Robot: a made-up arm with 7 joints.
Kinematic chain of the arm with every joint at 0, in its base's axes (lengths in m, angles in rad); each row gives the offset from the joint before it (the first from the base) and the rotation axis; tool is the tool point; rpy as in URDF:
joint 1: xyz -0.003 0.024 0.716 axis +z
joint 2: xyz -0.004 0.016 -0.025 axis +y
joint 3: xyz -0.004 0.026 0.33 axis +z
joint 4: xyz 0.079 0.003 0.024 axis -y
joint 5: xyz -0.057 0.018 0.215 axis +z
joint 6: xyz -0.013 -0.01 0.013 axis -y
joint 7: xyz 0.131 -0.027 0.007 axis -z
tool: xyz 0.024 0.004 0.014 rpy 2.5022 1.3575 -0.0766
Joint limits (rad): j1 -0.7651..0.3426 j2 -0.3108..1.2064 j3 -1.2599..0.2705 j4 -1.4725..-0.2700 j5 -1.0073..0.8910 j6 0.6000..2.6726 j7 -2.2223..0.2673
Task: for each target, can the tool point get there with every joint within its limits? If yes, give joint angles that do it. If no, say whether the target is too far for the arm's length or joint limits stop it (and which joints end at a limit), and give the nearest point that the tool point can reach.
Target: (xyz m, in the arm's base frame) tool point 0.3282 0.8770 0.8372
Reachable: no: too far | nearest point 0.4637 0.4761 0.8355 | short by 0.423 m
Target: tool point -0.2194 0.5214 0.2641
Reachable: no: joint limits stop it (at a limit: joint 1, joint 2, joint 3, joint 4, joint 6, joint 7) | nearest point 0.3493 0.3886 0.4644 | short by 0.617 m
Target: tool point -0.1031 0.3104 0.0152
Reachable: no: joint limits stop it (at a limit: joint 1, joint 2, joint 3, joint 4, joint 6, joint 7) | nearest point 0.3561 0.3457 0.4471 | short by 0.631 m
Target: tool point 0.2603 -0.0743 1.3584
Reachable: yes | joints 0.0088 0.1562 -0.5218 -0.6608 0.7061 1.9025 -0.9203
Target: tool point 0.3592 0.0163 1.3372
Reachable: yes | joints -0.0971 0.2194 -0.2352 -0.7708 -0.3598 1.9941 -0.7792
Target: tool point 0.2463 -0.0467 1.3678
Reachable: yes | joints -0.1692 0.0027 -0.1887 -0.9658 0.2149 2.1053 -0.7406
